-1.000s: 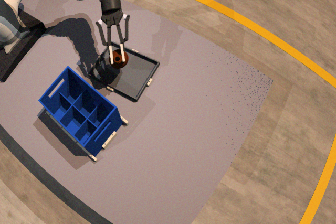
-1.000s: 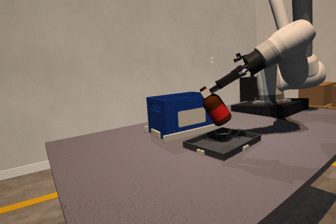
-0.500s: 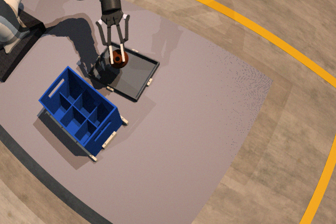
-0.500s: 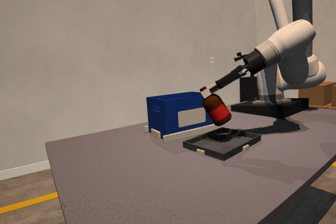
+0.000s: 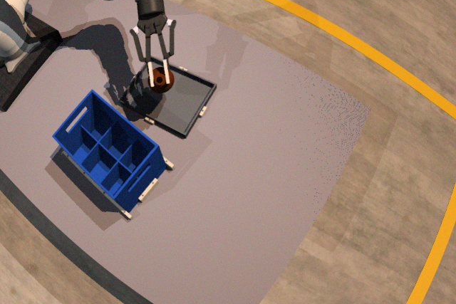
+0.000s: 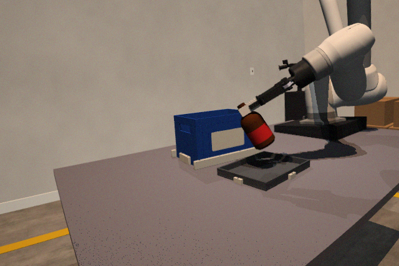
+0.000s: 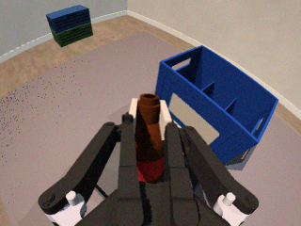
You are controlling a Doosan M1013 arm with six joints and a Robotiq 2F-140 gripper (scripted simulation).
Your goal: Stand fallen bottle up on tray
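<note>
The bottle is 1 cm behind my hand, 1 cm to the left of it and 6 cm below it. Also, from my hand: dark tray (3 cm behind, 3 cm to the left, 20 cm below); then blue crate (1 cm ahead, 23 cm to the right, 13 cm below).
</note>
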